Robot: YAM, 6 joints.
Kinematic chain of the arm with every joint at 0, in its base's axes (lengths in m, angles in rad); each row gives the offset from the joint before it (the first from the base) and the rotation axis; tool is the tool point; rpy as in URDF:
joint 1: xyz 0 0 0.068 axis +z
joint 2: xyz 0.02 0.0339 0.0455 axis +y
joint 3: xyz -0.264 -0.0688 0 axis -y
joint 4: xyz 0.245 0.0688 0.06 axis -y
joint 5: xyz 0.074 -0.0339 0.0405 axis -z
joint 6: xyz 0.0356 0 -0.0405 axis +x
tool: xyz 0 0 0 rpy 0 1.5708 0
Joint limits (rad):
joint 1: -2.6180..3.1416
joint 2: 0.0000..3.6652
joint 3: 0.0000..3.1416
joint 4: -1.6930..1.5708
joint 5: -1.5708..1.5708
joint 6: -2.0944..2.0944
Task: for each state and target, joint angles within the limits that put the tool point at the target. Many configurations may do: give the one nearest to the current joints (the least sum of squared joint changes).
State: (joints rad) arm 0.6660 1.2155 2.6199 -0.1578 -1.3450 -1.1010
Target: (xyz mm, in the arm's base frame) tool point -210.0 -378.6 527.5
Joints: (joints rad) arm 1.1263 0.7345 2.9273 0.1039 -0.8517 -1.1010
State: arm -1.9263 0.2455 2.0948 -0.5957 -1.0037 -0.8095
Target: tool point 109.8 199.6 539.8
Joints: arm -1.9421 0.4108 1.9759 -0.6220 -0.9969 -0.8095
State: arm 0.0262 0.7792 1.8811 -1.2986 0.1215 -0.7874
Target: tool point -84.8 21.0 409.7
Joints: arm -0.2468 0.3628 1.5333 -1.6088 0.0100 -0.7874
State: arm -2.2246 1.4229 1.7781 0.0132 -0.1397 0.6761
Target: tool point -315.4 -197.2 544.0
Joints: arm -2.5921 1.6953 1.9826 0.1023 -0.0967 0.6761
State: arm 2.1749 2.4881 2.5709 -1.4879 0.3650 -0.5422
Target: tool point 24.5 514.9 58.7
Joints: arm 1.5499 2.8587 2.5310 -1.3319 0.3954 -0.5422
